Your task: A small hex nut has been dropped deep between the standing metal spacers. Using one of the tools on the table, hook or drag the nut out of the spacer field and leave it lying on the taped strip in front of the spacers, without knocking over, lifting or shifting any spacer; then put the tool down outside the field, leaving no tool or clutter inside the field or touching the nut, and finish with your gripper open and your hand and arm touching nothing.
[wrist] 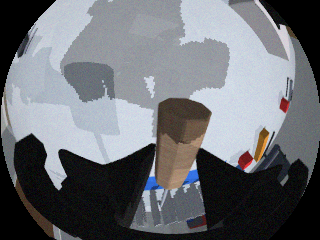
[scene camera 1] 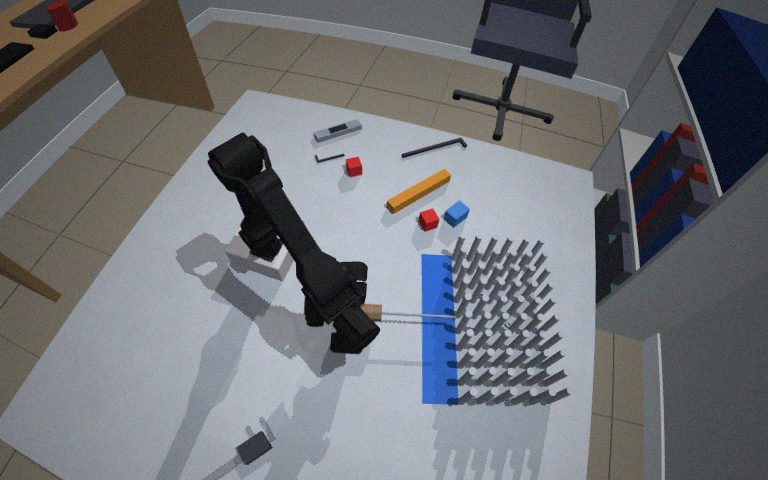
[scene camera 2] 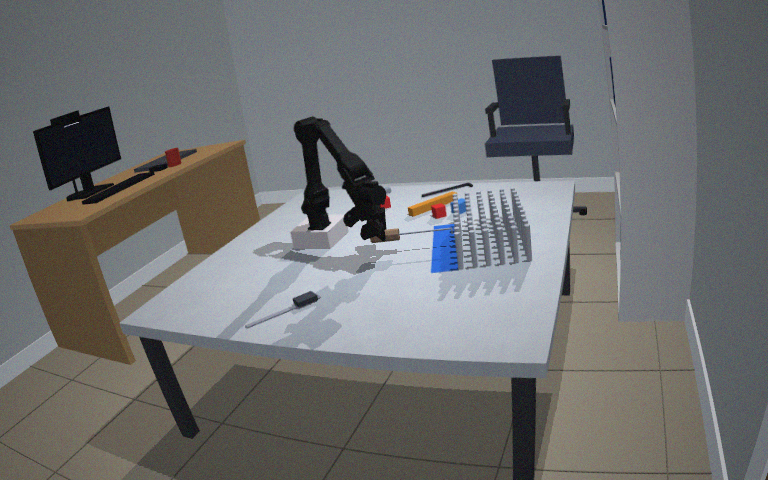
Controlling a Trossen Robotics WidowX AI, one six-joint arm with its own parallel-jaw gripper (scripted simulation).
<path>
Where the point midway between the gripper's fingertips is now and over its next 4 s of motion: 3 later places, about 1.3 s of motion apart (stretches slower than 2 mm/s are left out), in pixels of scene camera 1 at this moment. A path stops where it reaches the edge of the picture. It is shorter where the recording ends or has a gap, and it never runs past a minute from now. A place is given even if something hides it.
My gripper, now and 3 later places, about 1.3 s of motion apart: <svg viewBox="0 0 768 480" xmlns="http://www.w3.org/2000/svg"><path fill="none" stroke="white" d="M361 312L369 313L382 314L395 315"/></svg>
</path>
